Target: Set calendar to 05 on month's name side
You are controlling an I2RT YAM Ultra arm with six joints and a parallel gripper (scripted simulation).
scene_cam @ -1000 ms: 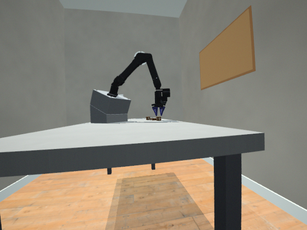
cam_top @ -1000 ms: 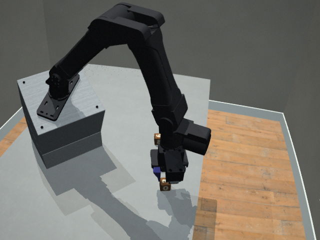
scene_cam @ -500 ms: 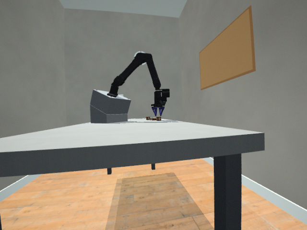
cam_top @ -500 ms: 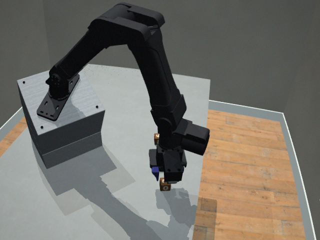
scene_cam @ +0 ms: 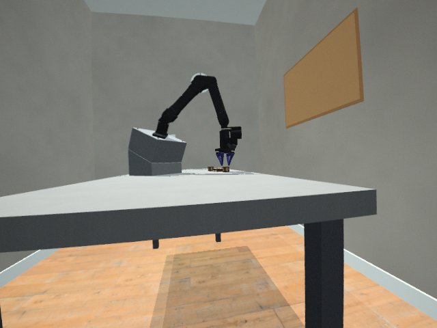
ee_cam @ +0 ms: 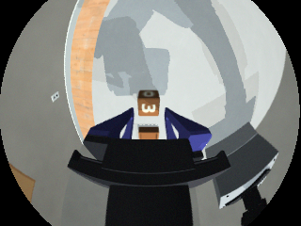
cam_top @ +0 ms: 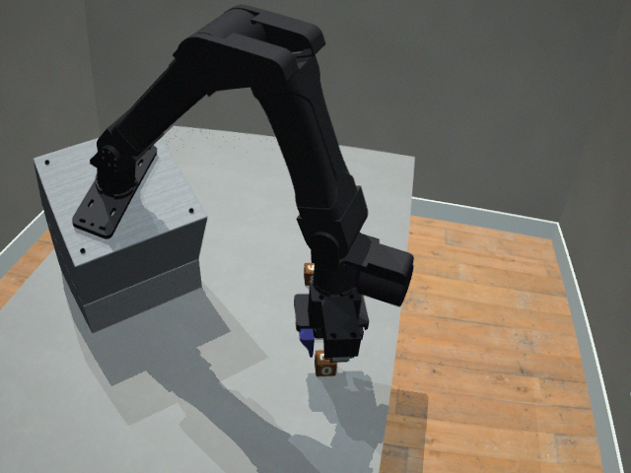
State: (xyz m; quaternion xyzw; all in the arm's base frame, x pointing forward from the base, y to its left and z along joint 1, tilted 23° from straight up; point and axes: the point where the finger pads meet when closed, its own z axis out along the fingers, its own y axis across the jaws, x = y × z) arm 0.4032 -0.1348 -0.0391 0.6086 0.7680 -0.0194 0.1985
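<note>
My hand is 30 mm above the brown wooden cube. Round my hand: brown tray (20 mm behind, 110 mm to the left, 40 mm below).
</note>
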